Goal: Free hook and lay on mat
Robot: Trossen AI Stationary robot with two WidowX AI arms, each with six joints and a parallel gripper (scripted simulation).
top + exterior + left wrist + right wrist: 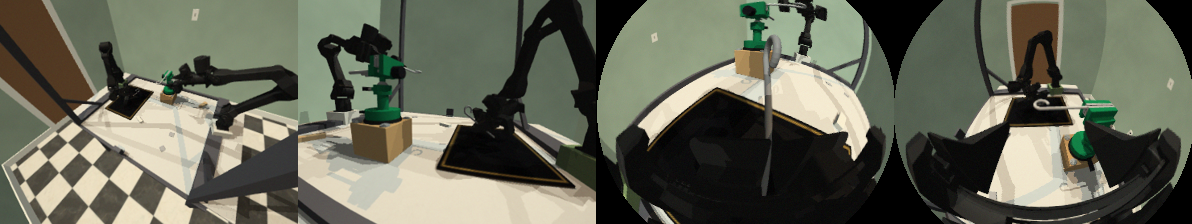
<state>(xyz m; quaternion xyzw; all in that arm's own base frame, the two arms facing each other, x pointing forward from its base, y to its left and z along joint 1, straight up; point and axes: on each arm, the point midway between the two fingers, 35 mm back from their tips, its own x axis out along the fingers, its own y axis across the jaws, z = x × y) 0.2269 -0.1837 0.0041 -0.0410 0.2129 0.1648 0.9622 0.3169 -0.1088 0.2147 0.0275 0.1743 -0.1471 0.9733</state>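
Right now my left hand is 60 mm above the black mat, 40 mm to the right of it and 10 mm past it.
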